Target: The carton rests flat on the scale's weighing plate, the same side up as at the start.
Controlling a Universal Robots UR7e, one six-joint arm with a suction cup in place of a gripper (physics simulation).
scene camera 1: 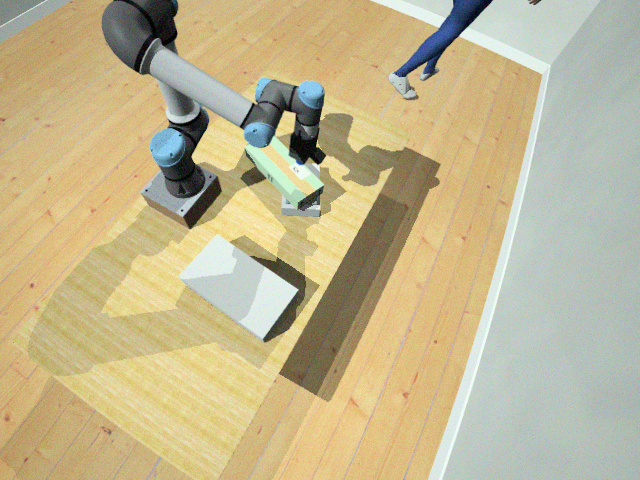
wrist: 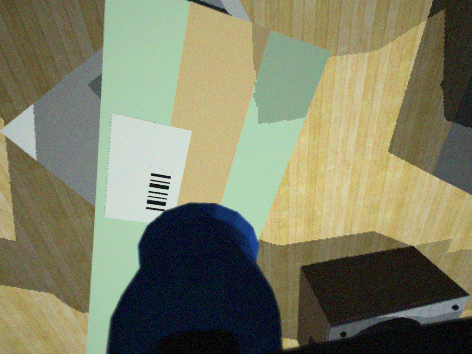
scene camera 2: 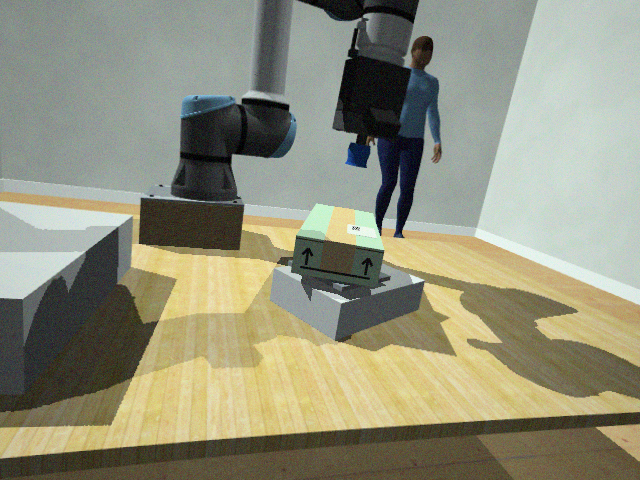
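Pixels of known places: end effector, tool point: (wrist: 200, 255) (scene camera 2: 356, 165); arm's base, origin of the base link: (scene camera 1: 185, 181) (scene camera 2: 204, 195).
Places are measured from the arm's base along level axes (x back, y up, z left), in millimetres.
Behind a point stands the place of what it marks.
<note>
A light green carton (scene camera 1: 284, 173) {y 28, x -295, z 246 mm} (scene camera 2: 336, 224) {y 29, x -304, z 255 mm} (wrist: 215, 85) {y 29, x -395, z 242 mm} with a tan tape strip and a white barcode label on top lies across the small grey scale (scene camera 1: 292, 211) {y -70, x -389, z 173 mm} (scene camera 2: 382, 308) {y -77, x -419, z 324 mm} (wrist: 65, 135) {y -46, x -345, z 375 mm}. Its end arrows point up in scene camera 2. It looks about level, but a slight tilt is hard to judge. Its far end reaches well past the scale toward the robot base. Most of the weighing plate (scene camera 2: 381, 278) {y -32, x -403, z 319 mm} (wrist: 95, 85) {y -30, x -390, z 334 mm} is hidden under the carton. My blue suction cup (scene camera 1: 299, 162) (scene camera 2: 356, 164) (wrist: 197, 212) hangs above the carton with a visible gap, holding nothing.
A large white box (scene camera 1: 240, 286) {y -8, x -439, z -201 mm} (scene camera 2: 31, 268) {y -8, x -531, z -123 mm} stands on the table on the other side from the person. The robot base (scene camera 1: 183, 204) {y -2, x -64, z -80 mm} (scene camera 2: 191, 222) {y -48, x -90, z -16 mm} (wrist: 380, 285) {y -43, x -90, z -10 mm} is behind the carton in scene camera 2. A person (scene camera 1: 449, 31) (scene camera 2: 421, 103) stands beyond the table.
</note>
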